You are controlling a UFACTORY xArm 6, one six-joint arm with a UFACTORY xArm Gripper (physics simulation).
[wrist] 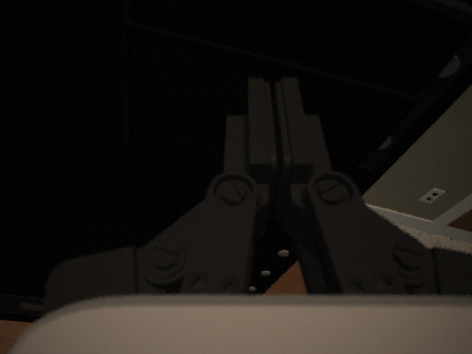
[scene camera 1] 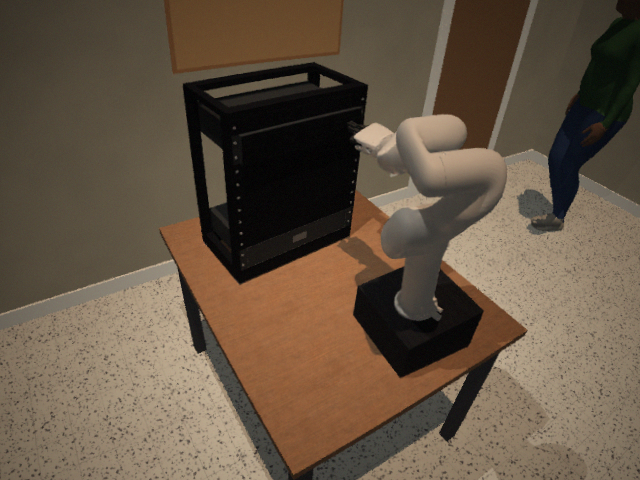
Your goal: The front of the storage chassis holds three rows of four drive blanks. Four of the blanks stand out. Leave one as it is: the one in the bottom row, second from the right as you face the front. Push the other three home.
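The storage chassis [scene camera 1: 294, 175] [wrist: 185, 115] shows as a nearly black front in the rack. Its rows of drive blanks are too dark to tell apart in the scene view; in the wrist view faint seams cross the front, and I cannot tell which blanks stand out. My gripper [scene camera 1: 352, 125] [wrist: 268, 111] is shut and empty. Its fingertips are at the upper right of the chassis front, close to the right post. Whether they touch the front is too dark to tell.
The black rack [scene camera 1: 233, 206] [wrist: 417, 106] stands on the wooden table [scene camera 1: 310, 330], with a grey panel [scene camera 1: 268, 250] low on its front. The arm stands on a black base block [scene camera 1: 439, 346]. A person [scene camera 1: 568, 118] stands on the floor at the right, beyond the table.
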